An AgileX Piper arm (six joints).
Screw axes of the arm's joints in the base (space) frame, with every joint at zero. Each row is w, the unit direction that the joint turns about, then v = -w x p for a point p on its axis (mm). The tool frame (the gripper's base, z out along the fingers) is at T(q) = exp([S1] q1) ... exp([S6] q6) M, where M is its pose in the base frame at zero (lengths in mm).
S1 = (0, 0, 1, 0, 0, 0)
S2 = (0, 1, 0, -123, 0, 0)
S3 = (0, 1, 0, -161.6, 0, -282.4)
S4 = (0.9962, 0, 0.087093, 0, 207.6, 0)
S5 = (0, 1, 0, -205.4, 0, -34.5)
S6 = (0.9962, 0, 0.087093, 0, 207.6, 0)
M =
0.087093 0 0.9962 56.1
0 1 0 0
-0.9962 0 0.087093 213.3
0 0 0 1
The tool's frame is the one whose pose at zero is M.
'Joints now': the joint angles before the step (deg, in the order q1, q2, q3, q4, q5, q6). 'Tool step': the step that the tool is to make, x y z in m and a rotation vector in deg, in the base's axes. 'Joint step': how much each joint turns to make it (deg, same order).
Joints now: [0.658, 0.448, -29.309, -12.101, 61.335, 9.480]
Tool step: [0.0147, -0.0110, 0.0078, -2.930, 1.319, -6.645]
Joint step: [0.033, 5.375, -0.359, -8.868, -2.314, 5.824]
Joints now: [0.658, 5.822, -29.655, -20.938, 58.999, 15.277]
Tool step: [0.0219, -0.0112, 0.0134, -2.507, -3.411, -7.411]
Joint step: [0.024, 6.628, -0.258, -11.925, -6.173, 11.355]
